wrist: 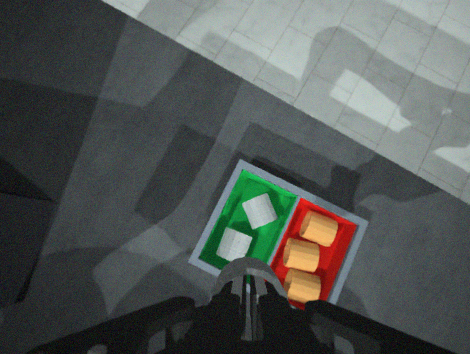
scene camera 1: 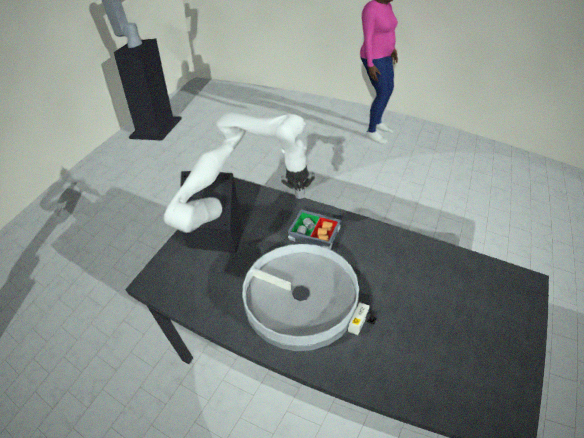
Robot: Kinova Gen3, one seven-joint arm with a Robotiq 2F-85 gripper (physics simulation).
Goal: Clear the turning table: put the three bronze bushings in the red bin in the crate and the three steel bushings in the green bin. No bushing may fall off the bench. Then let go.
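Frame: origin at the arm's base, x ahead, y up, z right, level; metres.
Where they show: gripper, fingertip midpoint: (wrist: 248, 289) (scene camera 1: 300, 193); arm's base, origin of the base link: (scene camera 1: 211, 208).
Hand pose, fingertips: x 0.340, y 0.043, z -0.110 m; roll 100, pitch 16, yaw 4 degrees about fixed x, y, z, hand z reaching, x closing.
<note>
Things, the pixels of their top centre, and the offset from my fingertips. "spot": a spot on its surface instead. Level surfaces: height alone.
- crate, middle of its top: (wrist: 280, 241) (scene camera 1: 314, 225) dx +0.050, dy -0.204, dz -0.035 m
- grey ring-shaped steel bushing, middle of its top: (wrist: 251, 308) (scene camera 1: 299, 187) dx +0.000, dy +0.030, dz +0.003 m
- green bin, surface spot: (wrist: 265, 248) spot: dx +0.041, dy -0.248, dz -0.020 m
- red bin, surface spot: (wrist: 341, 250) spot: dx +0.136, dy -0.225, dz -0.049 m
- turning table, middle of its top: (scene camera 1: 300, 292) dx +0.074, dy -0.193, dz +0.324 m
- white bar, surface spot: (scene camera 1: 271, 280) spot: dx -0.043, dy -0.179, dz +0.302 m
- white box, surface spot: (scene camera 1: 358, 319) spot: dx +0.302, dy -0.195, dz +0.396 m
- bench, its level: dy -0.254 m
My gripper (scene camera 1: 298, 188) (wrist: 248, 289) points down, high above the bench near the crate (scene camera 1: 310, 242) (wrist: 359, 235). Its fingers stand close together inside a grey ring-shaped steel bushing (scene camera 1: 300, 194) (wrist: 245, 262), gripping it from within. In the wrist view the bushing overlaps the crate's near side by the divider. Two steel bushings (wrist: 259, 210) (wrist: 234, 244) lie in the green bin (wrist: 265, 248). Three bronze bushings (wrist: 320, 228) (wrist: 302, 254) (wrist: 303, 286) lie in a row in the red bin (wrist: 341, 250). No bushing shows on the turning table (scene camera 1: 325, 270).
A white bar (scene camera 1: 271, 280) crosses part of the turning table inside its raised rim. A white box (scene camera 1: 358, 319) stands at its right. The arm's black pedestal (scene camera 1: 212, 235) is left of the crate. A person (scene camera 1: 380, 60) stands beyond the bench (scene camera 1: 450, 325).
</note>
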